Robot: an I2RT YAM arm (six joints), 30 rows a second.
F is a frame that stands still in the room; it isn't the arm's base.
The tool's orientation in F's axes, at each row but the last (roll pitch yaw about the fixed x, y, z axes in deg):
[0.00, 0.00, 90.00]
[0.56, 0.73, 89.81]
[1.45, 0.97, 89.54]
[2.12, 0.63, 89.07]
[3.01, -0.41, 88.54]
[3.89, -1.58, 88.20]
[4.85, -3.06, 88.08]
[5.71, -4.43, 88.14]
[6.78, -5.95, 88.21]
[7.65, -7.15, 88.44]
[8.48, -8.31, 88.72]
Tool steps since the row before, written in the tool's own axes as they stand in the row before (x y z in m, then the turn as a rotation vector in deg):
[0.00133, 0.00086, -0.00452, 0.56, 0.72, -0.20]
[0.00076, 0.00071, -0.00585, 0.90, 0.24, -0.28]
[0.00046, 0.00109, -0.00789, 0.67, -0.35, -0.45]
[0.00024, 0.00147, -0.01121, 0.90, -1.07, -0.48]
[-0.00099, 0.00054, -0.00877, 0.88, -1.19, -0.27]
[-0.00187, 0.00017, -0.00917, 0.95, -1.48, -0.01]
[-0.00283, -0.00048, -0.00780, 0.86, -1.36, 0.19]
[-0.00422, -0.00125, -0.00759, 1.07, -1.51, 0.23]
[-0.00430, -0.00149, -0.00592, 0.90, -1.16, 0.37]
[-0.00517, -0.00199, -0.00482, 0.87, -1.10, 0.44]
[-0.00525, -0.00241, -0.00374, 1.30, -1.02, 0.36]
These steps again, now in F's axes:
[-0.00086, 0.00133, -0.00452, -0.72, 0.56, -0.20]
[-0.00076, 0.00069, -0.00585, -0.24, 0.90, -0.29]
[-0.00129, 0.00034, -0.00787, 0.34, 0.66, -0.47]
[-0.00188, 0.00015, -0.01115, 1.07, 0.88, -0.53]
[-0.00102, -0.00090, -0.00874, 1.20, 0.85, -0.33]
[-0.00084, -0.00159, -0.00919, 1.51, 0.91, -0.08]
[-0.00026, -0.00240, -0.00795, 1.40, 0.81, 0.12]
[0.00037, -0.00363, -0.00798, 1.56, 1.01, 0.16]
[0.00067, -0.00367, -0.00647, 1.22, 0.83, 0.32]
[0.00121, -0.00454, -0.00565, 1.17, 0.80, 0.40]
[0.00173, -0.00465, -0.00477, 1.09, 1.23, 0.39]

